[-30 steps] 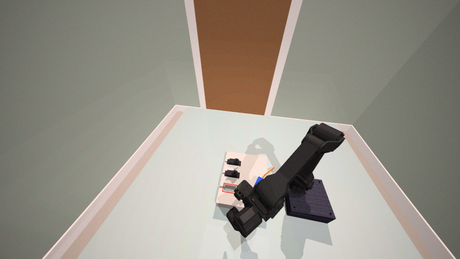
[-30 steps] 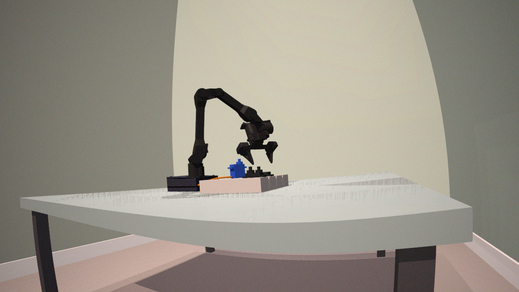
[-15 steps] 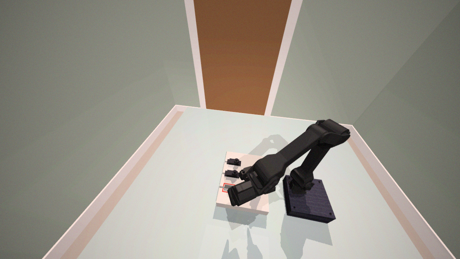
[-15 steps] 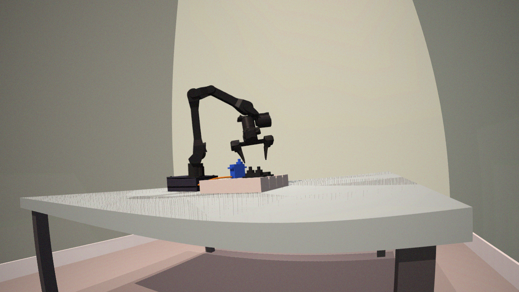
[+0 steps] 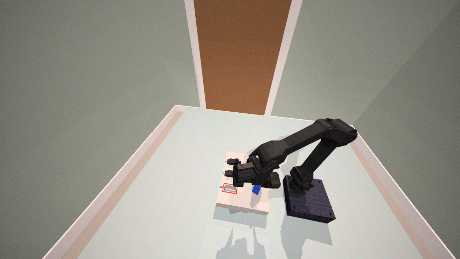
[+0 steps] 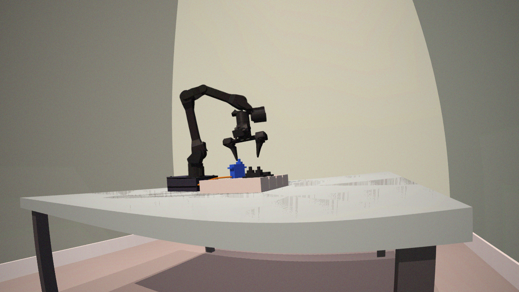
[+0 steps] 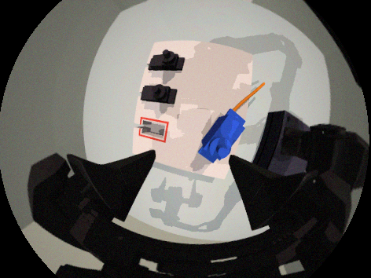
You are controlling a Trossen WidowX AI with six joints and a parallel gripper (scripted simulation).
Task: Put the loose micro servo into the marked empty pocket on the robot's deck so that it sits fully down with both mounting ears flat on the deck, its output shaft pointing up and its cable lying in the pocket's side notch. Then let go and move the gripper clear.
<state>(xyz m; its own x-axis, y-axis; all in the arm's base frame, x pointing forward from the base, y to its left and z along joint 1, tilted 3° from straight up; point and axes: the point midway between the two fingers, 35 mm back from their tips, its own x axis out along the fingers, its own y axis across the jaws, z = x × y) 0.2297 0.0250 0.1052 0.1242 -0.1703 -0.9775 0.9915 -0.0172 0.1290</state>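
Now: gripper tip 100 mm above the pale deck, 80 mm to the left of it and 30 mm past it.
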